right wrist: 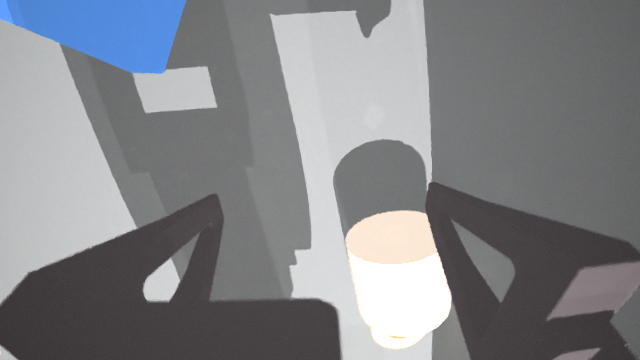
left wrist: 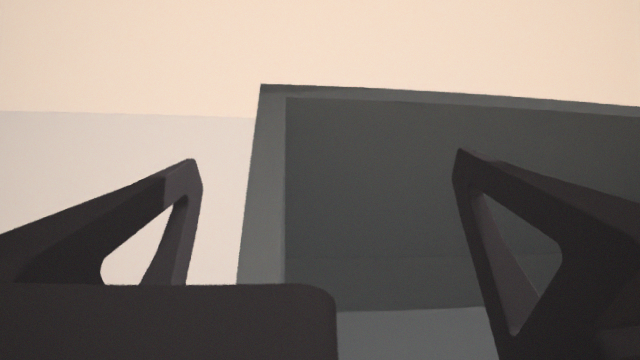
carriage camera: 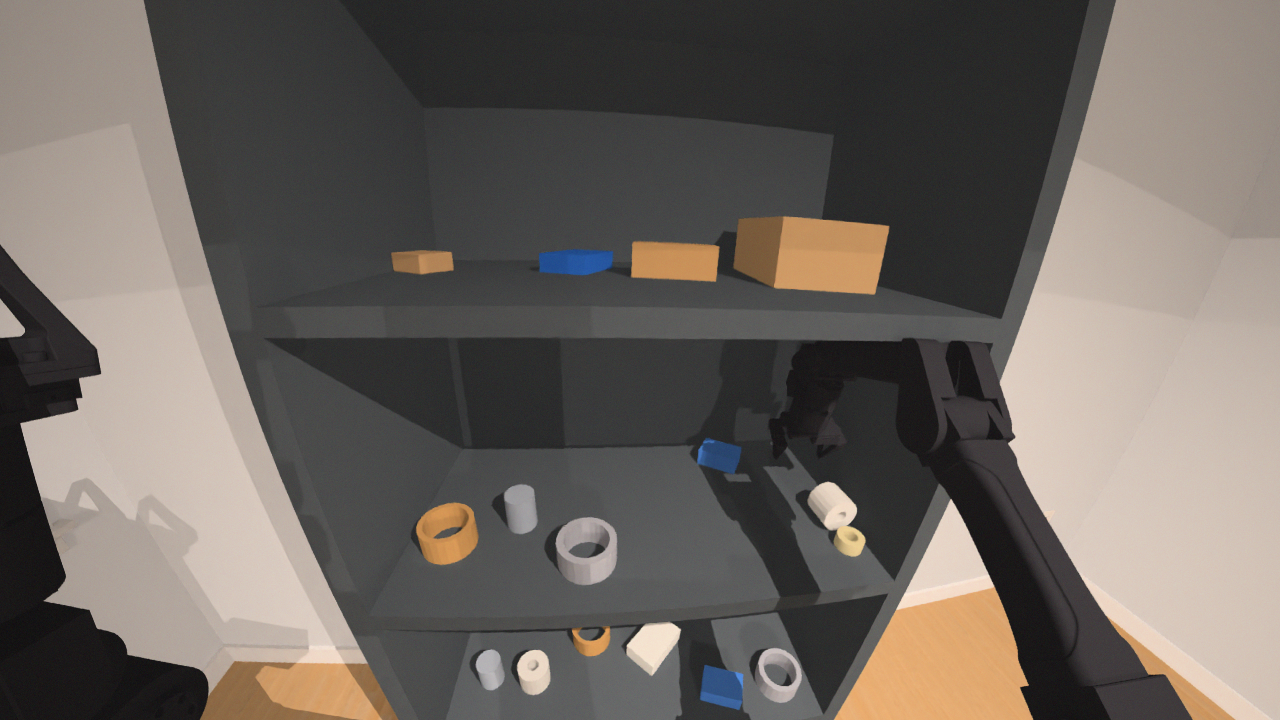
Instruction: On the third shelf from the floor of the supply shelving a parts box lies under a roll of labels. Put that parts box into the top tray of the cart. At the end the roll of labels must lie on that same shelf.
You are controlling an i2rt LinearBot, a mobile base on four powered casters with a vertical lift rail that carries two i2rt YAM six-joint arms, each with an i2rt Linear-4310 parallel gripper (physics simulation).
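Frame: origin at the left arm's base, x ahead, y left, z up, level; centimetres.
Seen in the pictures: left gripper, fingertip midpoint: (left wrist: 326, 167); right gripper, fingertip midpoint: (right wrist: 323, 200) (carriage camera: 796, 457).
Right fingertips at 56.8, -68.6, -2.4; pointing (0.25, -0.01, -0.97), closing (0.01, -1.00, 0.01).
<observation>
Offsets run from my right fingertips to a thing's top centre, as dx, dy, dz. Level surfaces: height alone.
A blue box {+10.9, +13.5, -5.4} (carriage camera: 718, 455) (right wrist: 100, 35) lies at the back right of the middle shelf {dz -9.4} (carriage camera: 680, 546), with nothing on top of it. A white roll {-8.2, -5.5, -2.4} (carriage camera: 830, 505) (right wrist: 400, 285) lies on its side on the same shelf, nearer the front and the right wall, apart from the box. My right gripper (carriage camera: 802, 450) (right wrist: 323, 200) is open and empty, fingers pointing down, above the shelf behind the roll; in the right wrist view its right fingertip overlaps the roll's edge. My left gripper (left wrist: 326, 167) is open and empty, outside the shelving at the left. The cart does not show.
A small yellow ring {-15.2, -6.3, -6.9} (carriage camera: 849, 540) lies against the front of the roll. An orange ring (carriage camera: 447, 533), a grey cylinder {-11.0, +54.8, -2.4} (carriage camera: 520, 508) and a grey ring (carriage camera: 586, 550) stand further left. The upper shelf (carriage camera: 626, 322) holds several boxes above my right gripper. The lower shelf holds several objects.
</observation>
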